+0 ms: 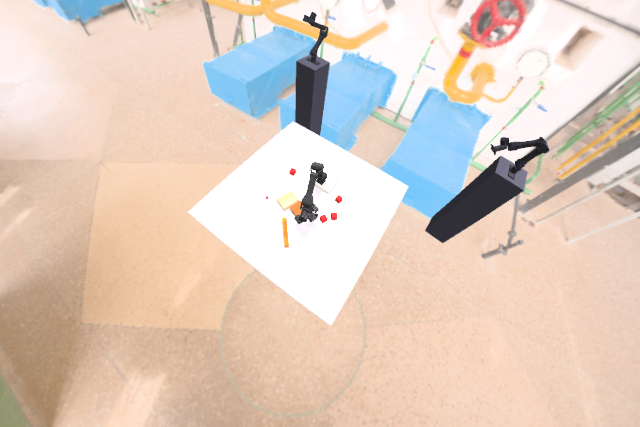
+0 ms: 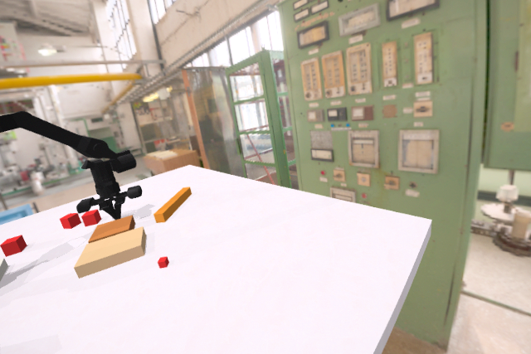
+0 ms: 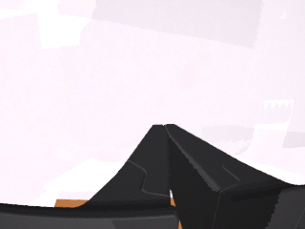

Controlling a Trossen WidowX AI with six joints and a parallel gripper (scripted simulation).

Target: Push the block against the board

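Now: the square block 20 mm behind my gripper tip, 90 mm to the right of it and 10 mm above it. The rest, counted from my gripper tip: long orange-yellow bar: 180 mm ahead, 40 mm to the right, 10 mm above; tan board: 20 mm behind, 210 mm to the right, 10 mm above.
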